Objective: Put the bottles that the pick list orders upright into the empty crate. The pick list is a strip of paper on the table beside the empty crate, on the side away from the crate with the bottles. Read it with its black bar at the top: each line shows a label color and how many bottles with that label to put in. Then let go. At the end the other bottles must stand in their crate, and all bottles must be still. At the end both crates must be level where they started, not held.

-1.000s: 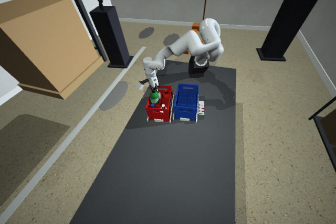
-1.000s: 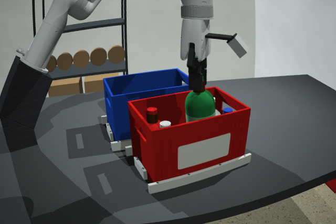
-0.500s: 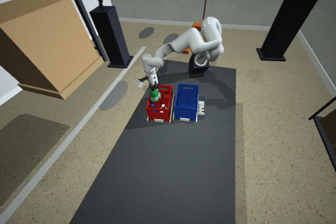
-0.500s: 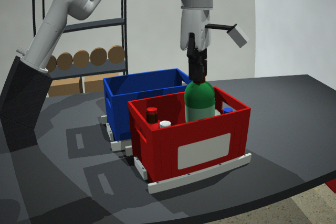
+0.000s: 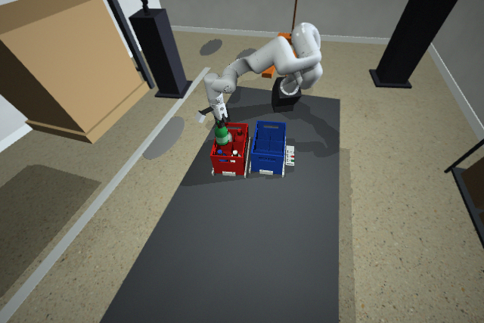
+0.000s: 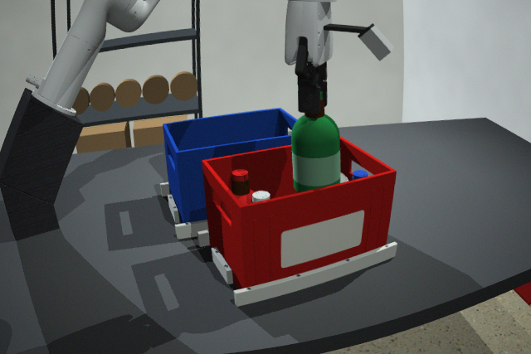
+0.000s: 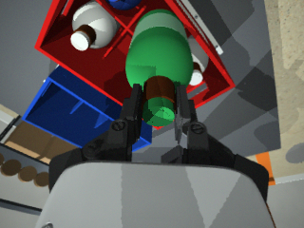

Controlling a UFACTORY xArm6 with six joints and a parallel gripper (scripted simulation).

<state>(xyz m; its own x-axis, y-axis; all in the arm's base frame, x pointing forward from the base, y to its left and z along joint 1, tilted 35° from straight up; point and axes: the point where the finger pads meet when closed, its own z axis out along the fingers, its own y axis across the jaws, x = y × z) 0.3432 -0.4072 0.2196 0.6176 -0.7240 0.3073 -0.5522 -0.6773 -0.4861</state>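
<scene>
The green-capped bottle is 7 cm below my hand. From my hand the other things lie so: red-capped bottle: 22 cm below, 9 cm behind, 8 cm to the left; then blue-capped bottle: 22 cm below, 9 cm ahead; then red crate: 22 cm below, 4 cm to the left.
</scene>
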